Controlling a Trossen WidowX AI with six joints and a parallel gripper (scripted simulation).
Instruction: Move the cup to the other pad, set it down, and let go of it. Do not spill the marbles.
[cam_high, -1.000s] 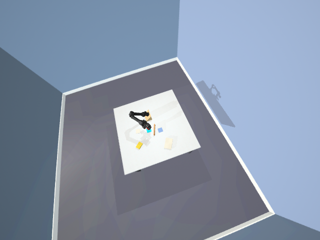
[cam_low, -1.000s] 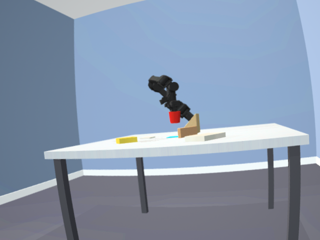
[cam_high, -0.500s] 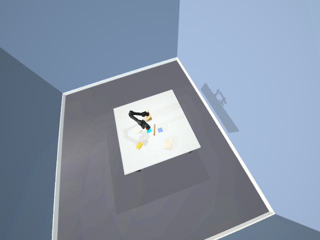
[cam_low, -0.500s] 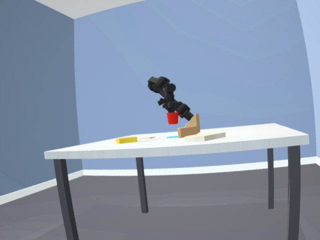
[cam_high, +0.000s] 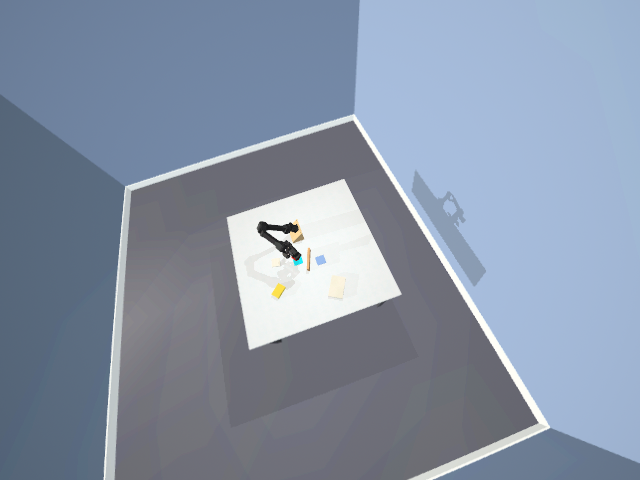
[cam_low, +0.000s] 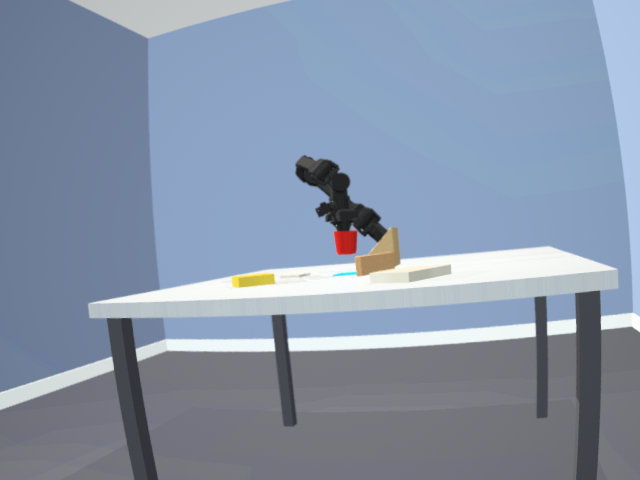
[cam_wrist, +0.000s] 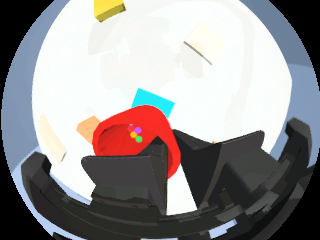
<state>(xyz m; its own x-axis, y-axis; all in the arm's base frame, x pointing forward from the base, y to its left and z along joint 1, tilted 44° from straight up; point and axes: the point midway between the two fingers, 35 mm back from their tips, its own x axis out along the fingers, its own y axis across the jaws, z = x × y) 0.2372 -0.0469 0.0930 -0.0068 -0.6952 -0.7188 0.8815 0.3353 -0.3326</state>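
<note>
The cyan pad is 110 mm below my gripper tip, 30 mm ahead of it and 10 mm to the left of it. The rest, counted from my gripper tip: yellow block 230 mm ahead, 220 mm to the right, 90 mm below; thin wooden bar 110 mm to the left, 80 mm below, 60 mm ahead.
</note>
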